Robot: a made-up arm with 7 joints. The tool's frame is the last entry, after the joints.
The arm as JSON. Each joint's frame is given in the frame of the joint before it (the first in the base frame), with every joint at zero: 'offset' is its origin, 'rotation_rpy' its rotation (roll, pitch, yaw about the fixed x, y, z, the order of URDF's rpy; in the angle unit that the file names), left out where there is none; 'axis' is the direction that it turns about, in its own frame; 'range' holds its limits. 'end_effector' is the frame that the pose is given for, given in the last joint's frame.
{
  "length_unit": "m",
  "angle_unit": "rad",
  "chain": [
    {
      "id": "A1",
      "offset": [
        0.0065,
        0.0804,
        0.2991
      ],
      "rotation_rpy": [
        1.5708,
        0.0,
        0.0
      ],
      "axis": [
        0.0,
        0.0,
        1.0
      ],
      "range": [
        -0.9,
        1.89
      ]
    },
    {
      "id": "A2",
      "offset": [
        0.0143,
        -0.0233,
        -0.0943
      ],
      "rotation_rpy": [
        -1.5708,
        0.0,
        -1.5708
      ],
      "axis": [
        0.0,
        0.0,
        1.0
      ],
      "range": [
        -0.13,
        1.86
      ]
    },
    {
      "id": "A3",
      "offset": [
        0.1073,
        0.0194,
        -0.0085
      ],
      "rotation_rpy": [
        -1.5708,
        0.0,
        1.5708
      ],
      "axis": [
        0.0,
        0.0,
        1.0
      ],
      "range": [
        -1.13,
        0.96
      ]
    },
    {
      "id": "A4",
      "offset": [
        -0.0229,
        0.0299,
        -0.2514
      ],
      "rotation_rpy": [
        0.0,
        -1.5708,
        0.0
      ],
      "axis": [
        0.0,
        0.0,
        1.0
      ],
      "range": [
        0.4,
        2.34
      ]
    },
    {
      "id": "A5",
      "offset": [
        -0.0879,
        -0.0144,
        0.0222
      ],
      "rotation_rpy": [
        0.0,
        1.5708,
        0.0
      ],
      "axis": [
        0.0,
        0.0,
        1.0
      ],
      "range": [
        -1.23,
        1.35
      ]
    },
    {
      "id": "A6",
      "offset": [
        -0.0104,
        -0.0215,
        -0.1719
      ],
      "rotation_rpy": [
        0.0,
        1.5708,
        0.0
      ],
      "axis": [
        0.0,
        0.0,
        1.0
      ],
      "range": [
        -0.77,
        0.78
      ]
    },
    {
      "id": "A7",
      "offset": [
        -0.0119,
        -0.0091,
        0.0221
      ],
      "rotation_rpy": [
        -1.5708,
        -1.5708,
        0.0
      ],
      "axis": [
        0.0,
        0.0,
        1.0
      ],
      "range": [
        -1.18,
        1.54
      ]
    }
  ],
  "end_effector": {
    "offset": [
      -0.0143,
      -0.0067,
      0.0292
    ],
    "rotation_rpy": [
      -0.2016,
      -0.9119,
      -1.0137
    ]
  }
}
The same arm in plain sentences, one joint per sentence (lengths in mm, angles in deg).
The arm has seven revolute joints in a row. What follows holds with every joint at zero, and every direction is one of the base frame's.
The first joint is mounted 6.5 mm along +x and 80.4 mm along +y and 299.1 mm along +z from the base frame's origin and rotates about -y, from -51.57 to 108.29 deg.
The second joint is mounted 14.3 mm along +x and 94.3 mm along +y and 23.3 mm along -z from the first joint and rotates about +x, from -7.45 to 106.57 deg.
The third joint is mounted 8.5 mm along -x and 19.4 mm along +y and 107.3 mm along -z from the second joint and rotates about +z, from -64.74 to 55.00 deg.
The fourth joint is mounted 29.9 mm along -x and 22.9 mm along -y and 251.4 mm along -z from the third joint and rotates about -y, from 22.92 to 134.07 deg.
The fifth joint is mounted 14.4 mm along +x and 22.2 mm along -y and 87.9 mm along -z from the fourth joint and rotates about +z, from -70.47 to 77.35 deg.
The sixth joint is mounted 21.5 mm along +x and 10.4 mm along -y and 171.9 mm along -z from the fifth joint and rotates about +y, from -44.12 to 44.69 deg.
The seventh joint is mounted 9.1 mm along +x and 22.1 mm along +y and 11.9 mm along +z from the sixth joint and rotates about -x, from -67.61 to 88.24 deg.
The tool frame, which is the frame that the pose is given for, is mounted 29.2 mm along -x and 14.3 mm along -y and 6.7 mm along +z from the seventh joint; its axes are the base frame's turned by roll -153.32, pitch -31.31 and yaw 157.74 deg (as in URDF: about the fixed x, then y, then z).

